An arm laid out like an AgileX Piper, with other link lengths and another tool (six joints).
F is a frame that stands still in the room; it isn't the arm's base.
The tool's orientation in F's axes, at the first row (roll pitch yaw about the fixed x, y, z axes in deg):
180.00 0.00 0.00
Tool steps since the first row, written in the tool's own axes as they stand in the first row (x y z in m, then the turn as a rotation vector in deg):
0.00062 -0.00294 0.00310 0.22 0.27 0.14
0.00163 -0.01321 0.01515 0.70 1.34 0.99
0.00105 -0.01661 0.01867 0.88 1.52 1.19
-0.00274 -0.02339 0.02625 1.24 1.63 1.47
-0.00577 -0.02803 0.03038 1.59 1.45 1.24
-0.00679 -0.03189 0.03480 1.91 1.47 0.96
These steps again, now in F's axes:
0.00062 0.00294 -0.00310 0.22 -0.27 -0.14
0.00163 0.01321 -0.01515 0.70 -1.34 -0.99
0.00105 0.01661 -0.01867 0.88 -1.52 -1.19
-0.00274 0.02339 -0.02625 1.24 -1.63 -1.47
-0.00577 0.02803 -0.03038 1.59 -1.45 -1.24
-0.00679 0.03189 -0.03480 1.91 -1.47 -0.96

